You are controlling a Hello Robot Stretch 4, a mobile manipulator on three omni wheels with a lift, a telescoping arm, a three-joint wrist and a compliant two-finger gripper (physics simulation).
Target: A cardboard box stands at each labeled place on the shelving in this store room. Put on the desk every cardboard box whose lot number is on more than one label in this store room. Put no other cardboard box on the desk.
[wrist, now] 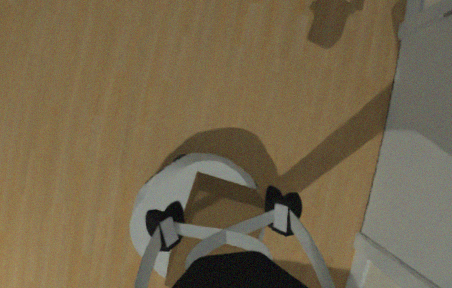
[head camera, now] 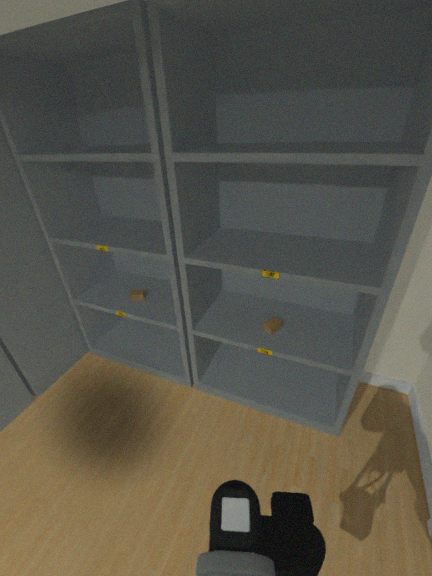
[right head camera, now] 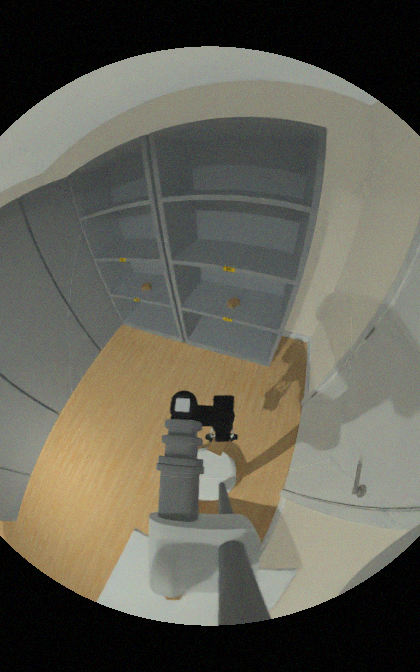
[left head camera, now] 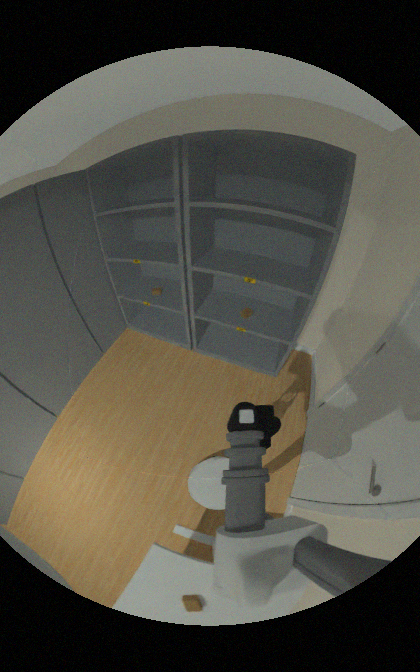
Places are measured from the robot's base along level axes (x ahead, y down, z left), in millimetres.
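Pixels of known places: gripper, fingertip midpoint: [wrist: 223,209].
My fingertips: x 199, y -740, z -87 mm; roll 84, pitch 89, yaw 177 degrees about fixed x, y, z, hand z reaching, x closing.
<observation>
Ahead of a thing's pixels: the offset from my fingertips to its middle. "pt": to the spot under its first point.
My gripper [right head camera: 221,436] [wrist: 223,209] is shut on a brown cardboard box @[dx -21, dy -2, dz +12 mm] [wrist: 230,192], held above the floor; its label cannot be seen. One cardboard box @[dx +1397, dy +208, dz +750 mm] [head camera: 138,295] [left head camera: 157,291] [right head camera: 146,286] stands on the lower left shelf, another @[dx +1091, dy +208, dz -119 mm] [head camera: 273,325] [left head camera: 246,312] [right head camera: 233,302] on the lower right shelf. Yellow labels @[pt dx +929, dy -208, dz -63 mm] [head camera: 270,274] @[pt dx +928, dy +249, dz -67 mm] [head camera: 265,351] @[pt dx +1241, dy -206, dz +821 mm] [head camera: 102,248] @[pt dx +1241, dy +253, dz +818 mm] [head camera: 121,314] are too blurred to read surely. No box shows above the two upper labels. A cardboard box [left head camera: 192,603] [right head camera: 173,597] lies on the white desk [left head camera: 145,575] [right head camera: 125,570], partly hidden by the arm in the right head view.
The grey shelving [head camera: 300,159] [left head camera: 220,205] [right head camera: 235,198] stands ahead, well beyond the gripper. A round white disc [left head camera: 205,482] [wrist: 155,200] is below the gripper. A white bar [left head camera: 192,534] is near the desk. Grey panels [left head camera: 30,320] line the left; a door handle [left head camera: 373,480] is at right.
</observation>
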